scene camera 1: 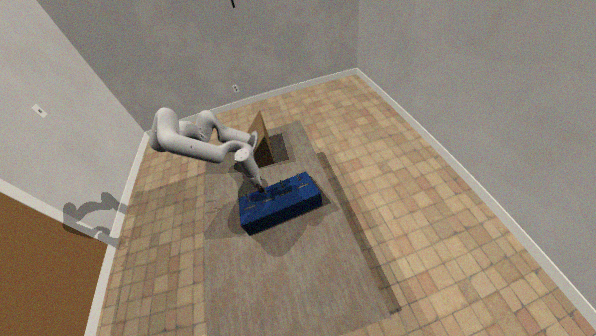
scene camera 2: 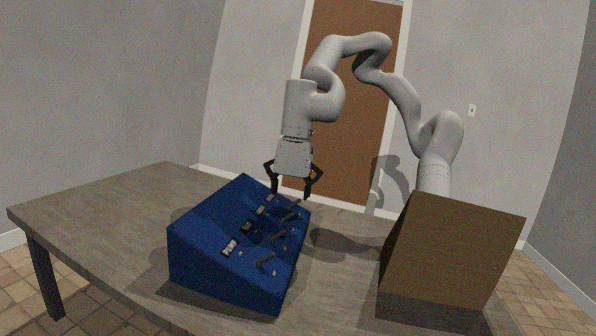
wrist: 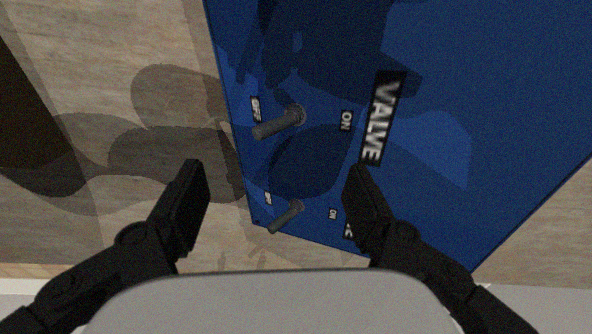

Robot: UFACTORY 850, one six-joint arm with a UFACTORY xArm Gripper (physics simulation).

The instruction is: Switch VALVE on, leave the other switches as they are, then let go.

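Note:
The blue switch panel (scene camera 1: 280,212) (scene camera 2: 200,255) (wrist: 500,100) sits on the table. In the wrist view the VALVE lever (wrist: 274,126) (scene camera 2: 288,218) leans toward its OFF mark, away from the ON mark (wrist: 346,120) and the VALVE label (wrist: 382,117). The lever (wrist: 285,217) (scene camera 2: 294,204) at the panel's end also leans to its OFF side; its label is mostly hidden by a finger. My gripper (scene camera 1: 261,190) (scene camera 2: 291,196) (wrist: 278,179) is open and empty, pointing down at the panel's far end in scene camera 2. In the wrist view the VALVE lever lies above the line between the fingertips.
Two more levers (scene camera 2: 277,236) (scene camera 2: 265,260) stand on the panel toward the near end in scene camera 2. A brown wooden box (scene camera 2: 450,250) (scene camera 1: 258,131) stands on the table (scene camera 2: 125,200) (scene camera 1: 280,290) near the arm's base.

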